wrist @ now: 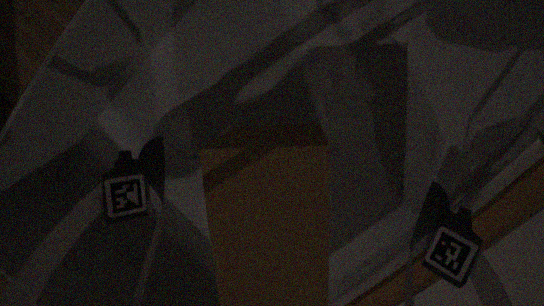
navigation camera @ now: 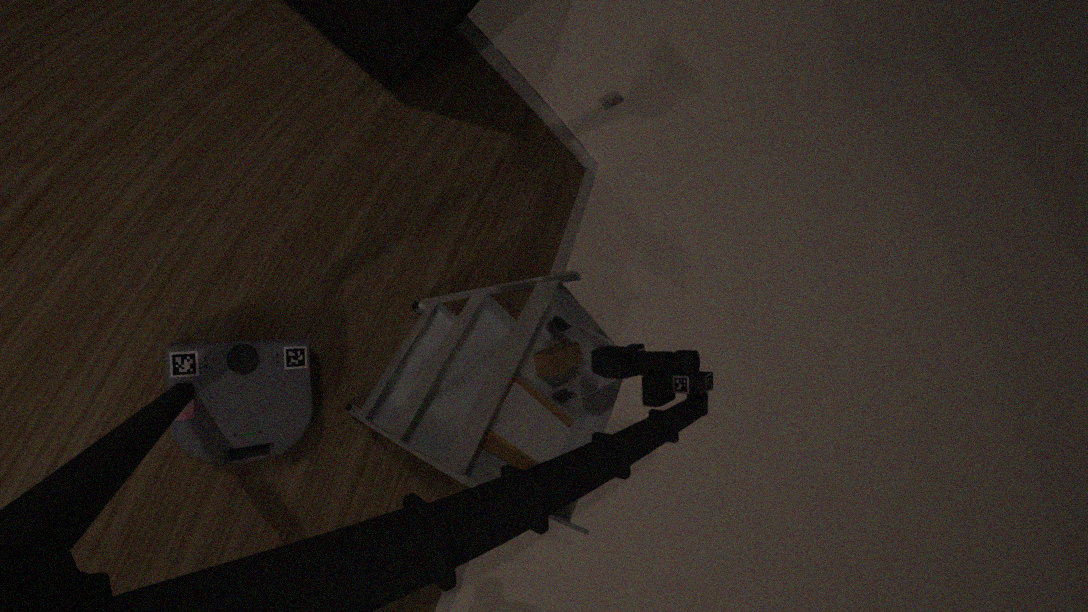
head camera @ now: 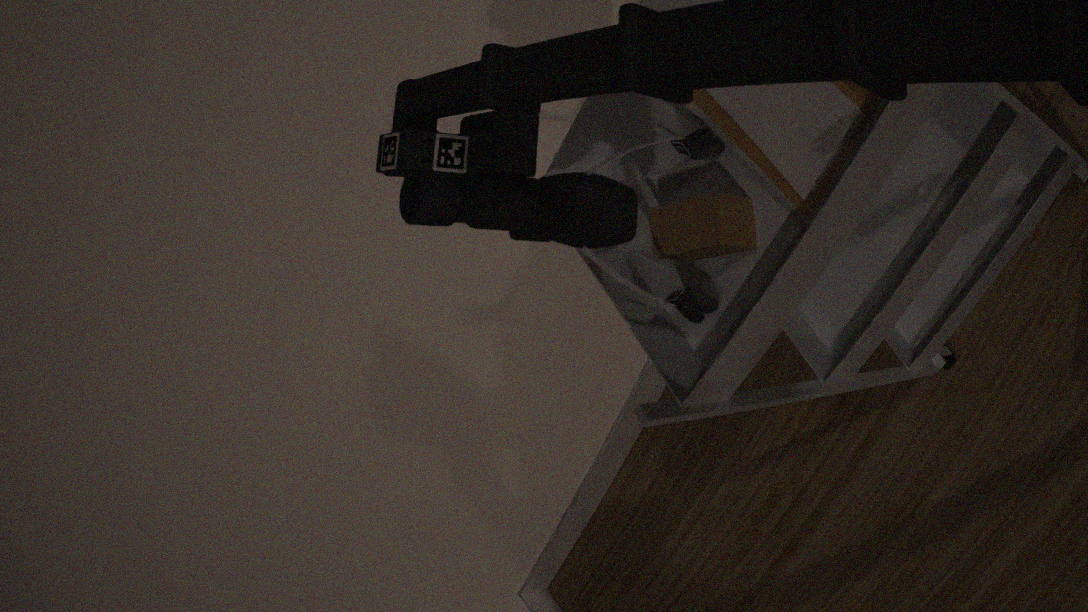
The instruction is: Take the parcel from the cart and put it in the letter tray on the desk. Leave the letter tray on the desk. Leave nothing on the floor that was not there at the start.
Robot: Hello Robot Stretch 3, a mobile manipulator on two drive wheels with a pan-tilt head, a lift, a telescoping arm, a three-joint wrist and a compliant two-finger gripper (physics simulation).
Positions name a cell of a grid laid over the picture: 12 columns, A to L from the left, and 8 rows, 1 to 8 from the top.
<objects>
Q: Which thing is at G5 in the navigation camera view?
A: The gripper.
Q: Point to a cart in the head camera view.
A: At K3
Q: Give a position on a brown parcel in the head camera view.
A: H3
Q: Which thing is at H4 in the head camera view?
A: The gripper.
</objects>
